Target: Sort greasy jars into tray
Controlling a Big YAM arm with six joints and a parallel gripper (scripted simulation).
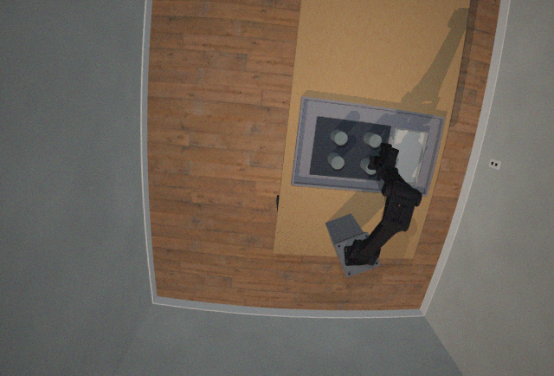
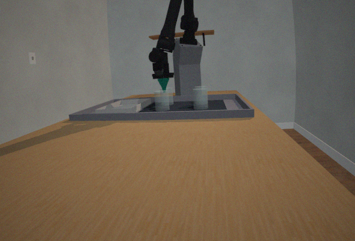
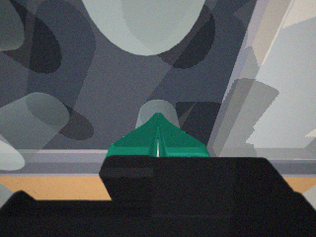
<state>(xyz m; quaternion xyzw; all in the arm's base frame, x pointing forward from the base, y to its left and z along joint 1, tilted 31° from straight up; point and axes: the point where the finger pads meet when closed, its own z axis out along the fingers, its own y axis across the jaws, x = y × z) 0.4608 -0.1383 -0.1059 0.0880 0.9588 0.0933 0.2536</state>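
The rimmed steel table top is 30 mm ahead of my hand, 10 mm to the right of it and 80 mm below it. Also, from my hand: pale tray 10 mm behind, 220 mm to the right, 70 mm below; then dark drying mat 30 mm ahead, 100 mm to the left, 80 mm below.
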